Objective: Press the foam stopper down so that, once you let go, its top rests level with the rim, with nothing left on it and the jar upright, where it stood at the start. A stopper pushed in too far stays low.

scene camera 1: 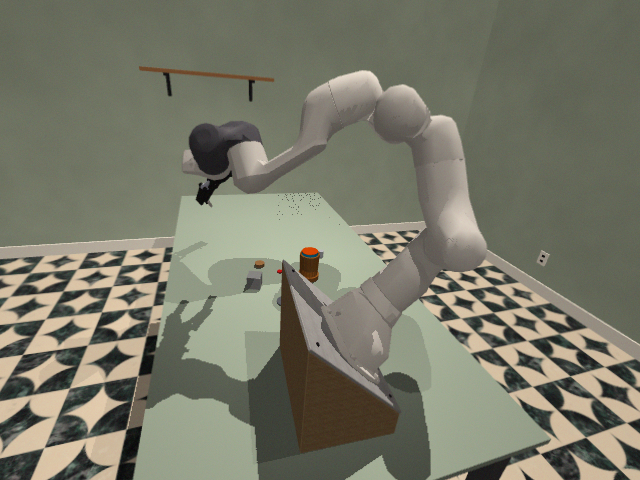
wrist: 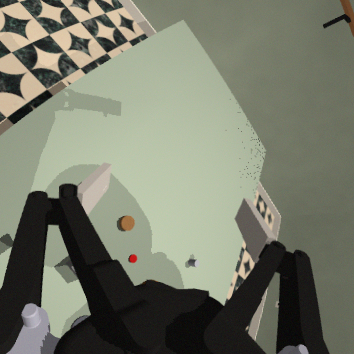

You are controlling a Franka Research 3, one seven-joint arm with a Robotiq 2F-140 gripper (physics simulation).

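Observation:
An amber-brown jar (scene camera 1: 309,268) stands upright on the pale green table, partly behind the robot's mount in the scene view. Its orange-red stopper (scene camera 1: 310,251) shows at the top, above a blue band. Whether the stopper's top is level with the rim is too small to tell. No object shows on top of it. My gripper (scene camera 1: 204,200) (wrist: 176,192) is open and empty, high above the table and well to the left of and beyond the jar in the scene view. In the wrist view the gripper's body hides nearly all of the jar.
On the table (scene camera 1: 217,227) (wrist: 175,115) are a brown disc (scene camera 1: 259,263) (wrist: 126,223), a small red piece (scene camera 1: 279,271) (wrist: 132,258), a grey block (scene camera 1: 253,279) (wrist: 65,270) and a small grey cylinder (scene camera 1: 321,254) (wrist: 194,262) by the jar. The wedge-shaped mount (scene camera 1: 341,408) stands nearer the camera.

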